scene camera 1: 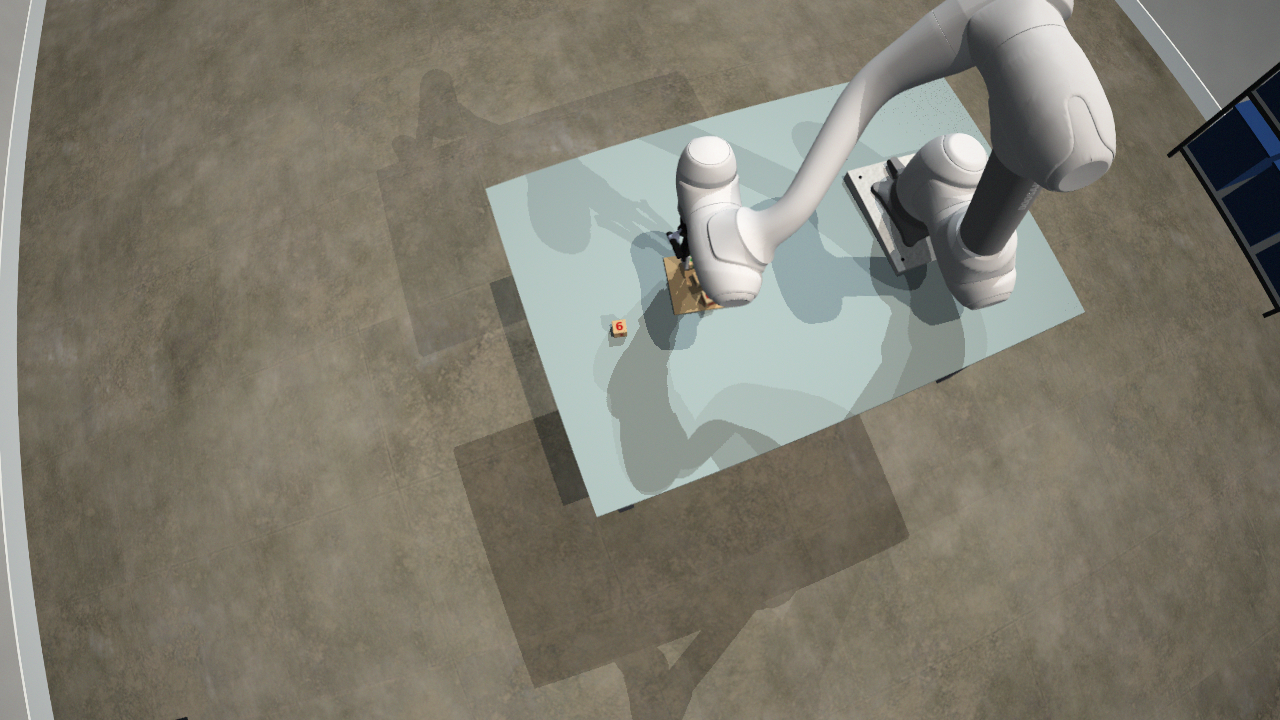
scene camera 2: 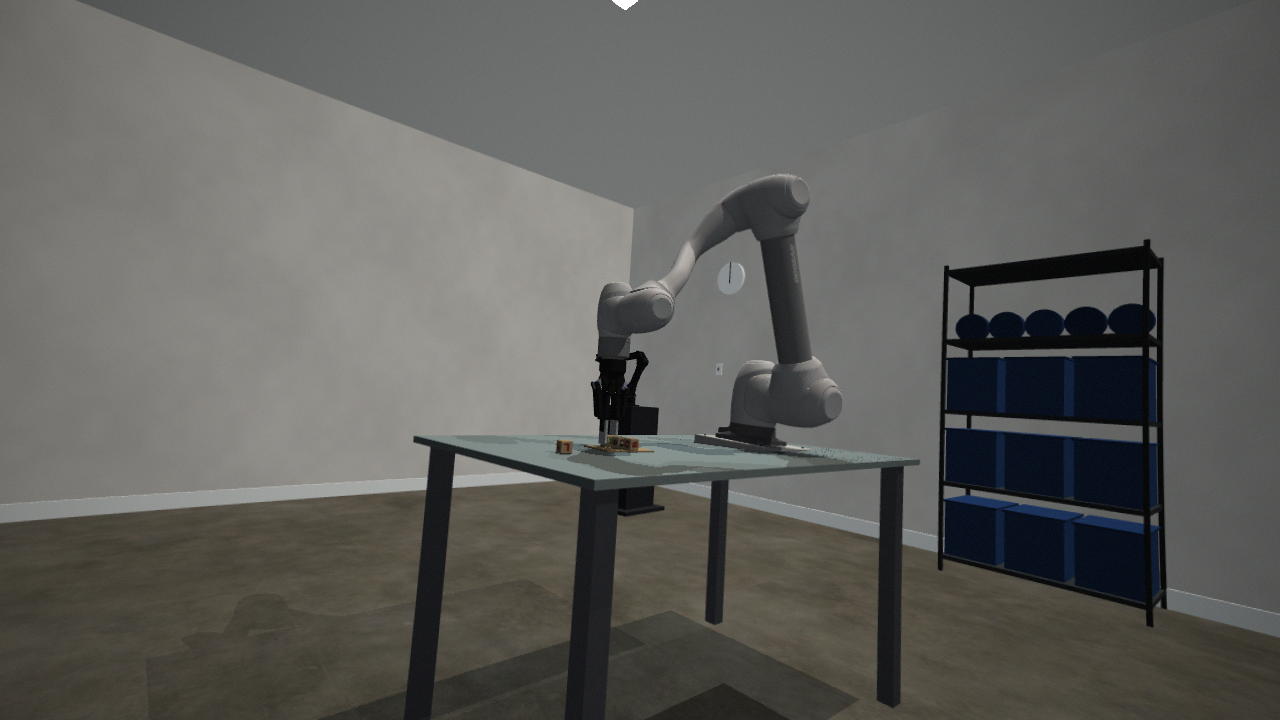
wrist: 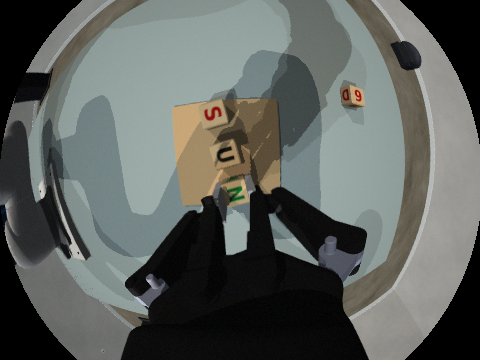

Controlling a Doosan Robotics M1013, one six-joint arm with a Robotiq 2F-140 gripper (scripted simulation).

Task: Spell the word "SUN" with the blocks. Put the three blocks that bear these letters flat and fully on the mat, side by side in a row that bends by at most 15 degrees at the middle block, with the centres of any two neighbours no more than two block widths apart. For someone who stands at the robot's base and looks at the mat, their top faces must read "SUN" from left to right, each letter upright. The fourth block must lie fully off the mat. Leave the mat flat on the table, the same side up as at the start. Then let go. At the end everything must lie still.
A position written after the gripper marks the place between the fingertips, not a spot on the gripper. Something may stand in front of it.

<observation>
In view: the gripper [scene camera 2: 607, 443], an S block [wrist: 213, 114], an N block [wrist: 234, 189] and a mat [scene camera 1: 685, 296].
The mat is seen too in the wrist view [wrist: 254, 125]. The gripper is seen too in the wrist view [wrist: 235, 187].
</observation>
